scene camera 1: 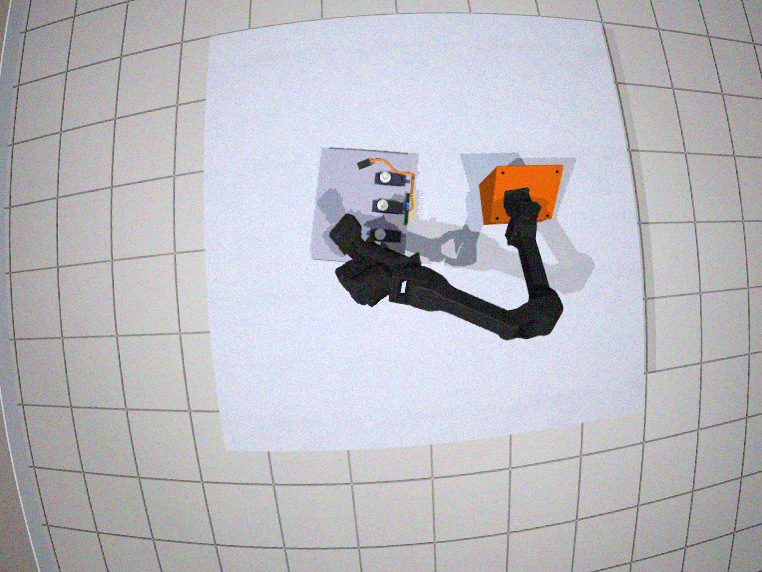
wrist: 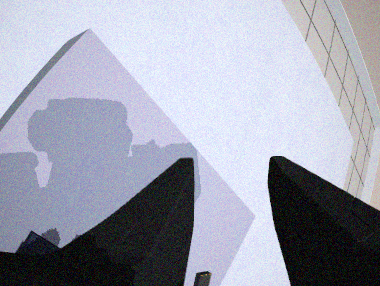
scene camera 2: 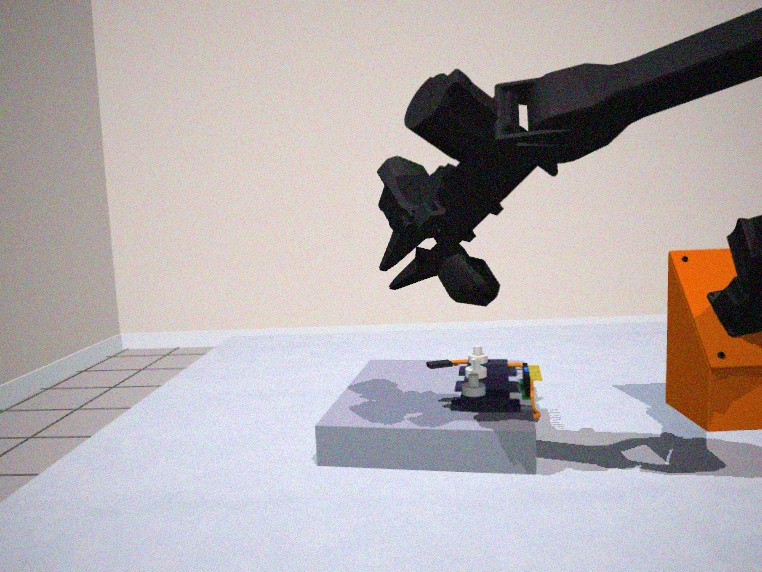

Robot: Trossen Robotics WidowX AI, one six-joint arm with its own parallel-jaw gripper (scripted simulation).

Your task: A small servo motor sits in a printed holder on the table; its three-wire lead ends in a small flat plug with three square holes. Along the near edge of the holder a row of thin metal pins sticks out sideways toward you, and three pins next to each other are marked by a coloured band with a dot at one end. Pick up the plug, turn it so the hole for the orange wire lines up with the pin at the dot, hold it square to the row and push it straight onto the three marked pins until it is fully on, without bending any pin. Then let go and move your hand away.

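My gripper: visible in scene camera 1 (pixel 337 241), the wrist view and scene camera 2. Same spot on my gripper: (wrist: pixel 152 232) and (scene camera 2: pixel 410 263). Grey holder, same spot: (wrist: pixel 88 138) and (scene camera 2: pixel 380 410).
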